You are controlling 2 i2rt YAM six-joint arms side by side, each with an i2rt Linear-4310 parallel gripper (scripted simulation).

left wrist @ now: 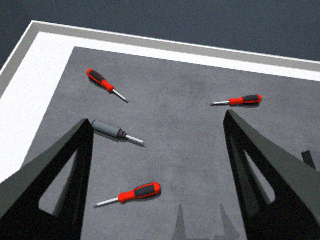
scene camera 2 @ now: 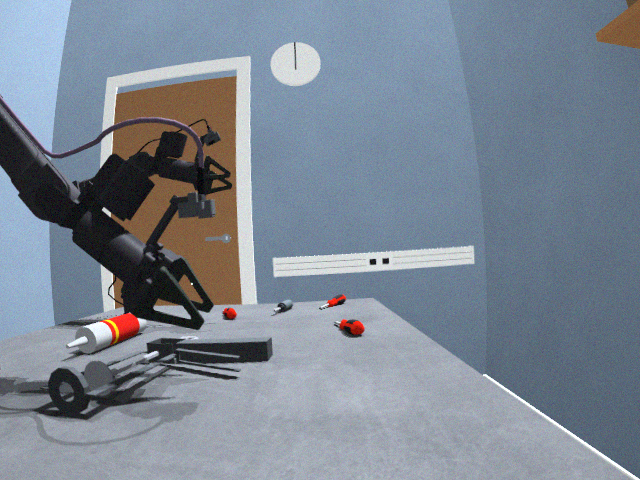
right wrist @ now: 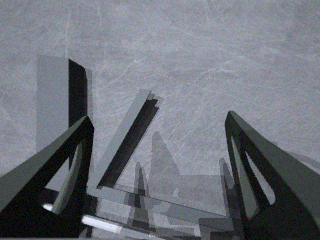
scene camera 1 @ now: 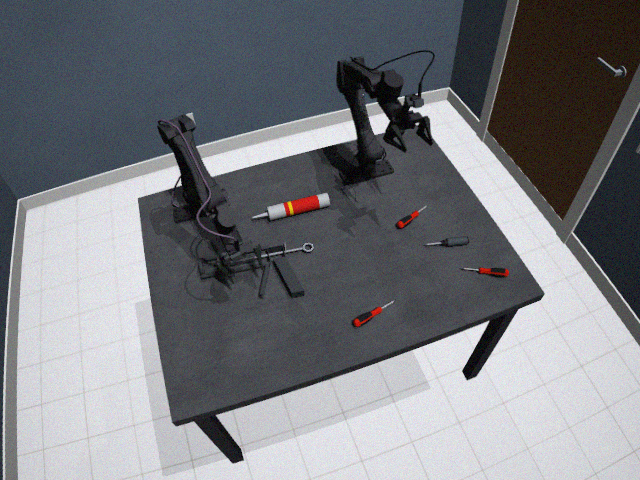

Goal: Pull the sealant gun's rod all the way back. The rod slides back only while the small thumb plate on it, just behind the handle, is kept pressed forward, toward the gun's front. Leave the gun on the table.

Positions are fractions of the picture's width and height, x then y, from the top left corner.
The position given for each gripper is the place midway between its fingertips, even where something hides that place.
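Observation:
Scene camera 1: left gripper (scene camera 1: 0.66, 0.31). Scene camera 2: right gripper (scene camera 2: 0.32, 0.66). Left wrist view: left gripper (left wrist: 0.49, 0.50). Right wrist view: right gripper (right wrist: 0.49, 0.50).

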